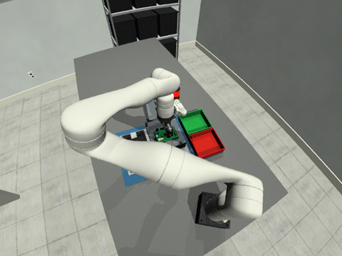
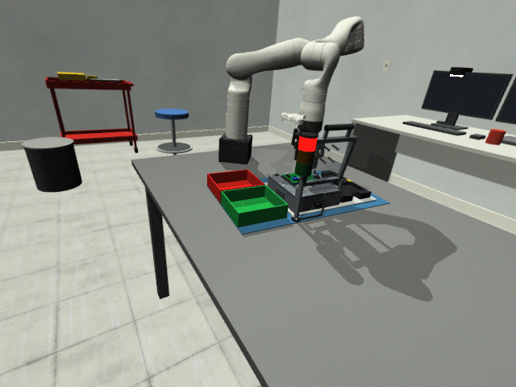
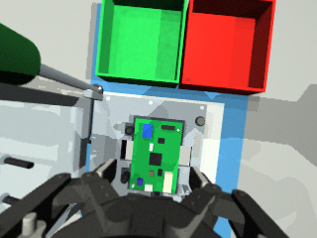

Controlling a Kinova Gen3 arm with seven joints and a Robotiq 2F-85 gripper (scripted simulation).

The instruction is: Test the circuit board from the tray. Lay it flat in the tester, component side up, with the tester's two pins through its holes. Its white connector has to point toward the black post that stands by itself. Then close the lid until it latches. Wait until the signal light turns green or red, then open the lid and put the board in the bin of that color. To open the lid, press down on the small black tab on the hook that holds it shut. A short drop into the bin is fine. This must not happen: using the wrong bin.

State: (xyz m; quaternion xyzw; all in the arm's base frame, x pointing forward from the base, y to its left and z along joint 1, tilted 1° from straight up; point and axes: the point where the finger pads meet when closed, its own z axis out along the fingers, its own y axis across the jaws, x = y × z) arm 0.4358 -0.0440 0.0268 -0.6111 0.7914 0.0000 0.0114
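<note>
Now: the green circuit board 5 cm below my hand. Also, from my hand: clear lid: 11 cm ahead, 3 cm to the right, 6 cm above; then tester bed: 5 cm below; then green bin: 1 cm behind, 21 cm to the right, 11 cm below.
</note>
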